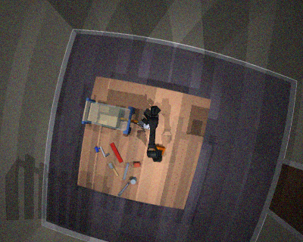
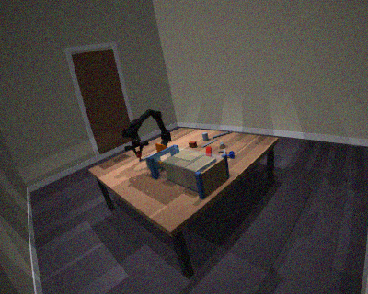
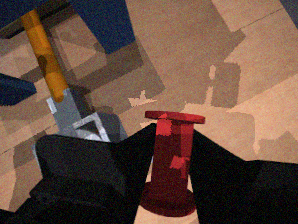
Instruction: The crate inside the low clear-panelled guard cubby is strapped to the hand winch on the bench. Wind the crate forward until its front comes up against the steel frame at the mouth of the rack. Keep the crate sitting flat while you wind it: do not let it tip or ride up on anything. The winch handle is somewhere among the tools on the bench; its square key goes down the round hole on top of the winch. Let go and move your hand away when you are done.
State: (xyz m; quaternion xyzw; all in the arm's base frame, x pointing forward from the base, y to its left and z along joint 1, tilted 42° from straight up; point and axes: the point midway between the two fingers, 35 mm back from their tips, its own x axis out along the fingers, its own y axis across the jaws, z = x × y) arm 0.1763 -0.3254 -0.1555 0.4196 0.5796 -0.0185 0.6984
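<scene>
Now: the red-knobbed winch handle 5 cm to the left of my gripper tip, 3 cm below it and 1 cm behind it. Round my gripper tip: blue frame (16 cm ahead, 11 cm to the left, 3 cm below); then grey hand winch (10 cm to the left, 10 cm below, 1 cm behind); then red knob (1 cm to the left, 1 cm behind).
</scene>
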